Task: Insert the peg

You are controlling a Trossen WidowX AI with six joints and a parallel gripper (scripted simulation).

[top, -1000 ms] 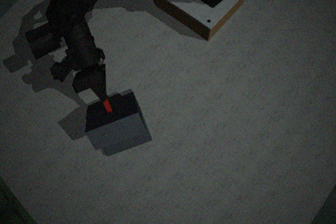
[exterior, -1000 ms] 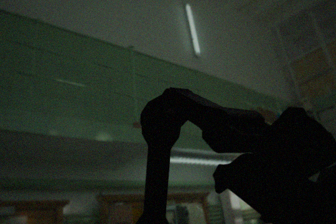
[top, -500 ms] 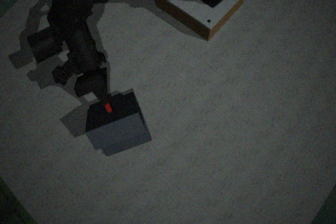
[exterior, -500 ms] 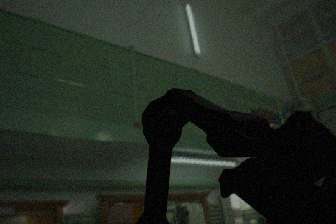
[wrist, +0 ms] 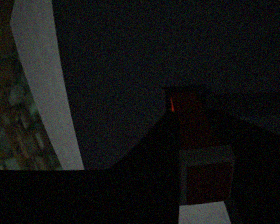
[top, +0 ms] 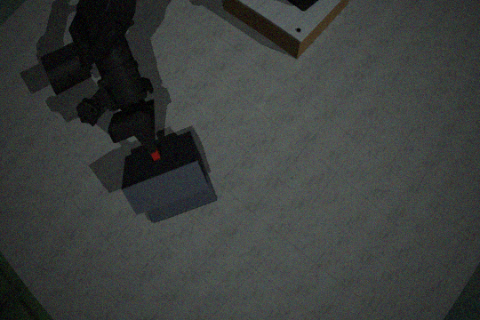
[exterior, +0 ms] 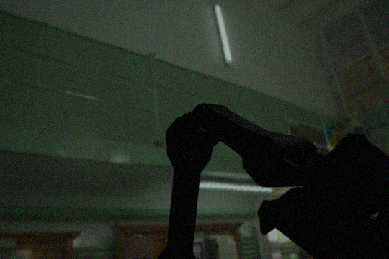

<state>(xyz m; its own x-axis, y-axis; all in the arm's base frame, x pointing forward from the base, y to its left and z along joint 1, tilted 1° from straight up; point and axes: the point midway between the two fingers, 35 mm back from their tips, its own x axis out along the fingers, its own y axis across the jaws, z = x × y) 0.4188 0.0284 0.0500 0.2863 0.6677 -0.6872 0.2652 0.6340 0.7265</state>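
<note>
My gripper tip is 1 cm to the left of the red peg, 1 cm below it and 1 cm past it. Round my gripper tip: sloped dark panel: 3 cm to the left, 3 cm below, 1 cm ahead.
</note>
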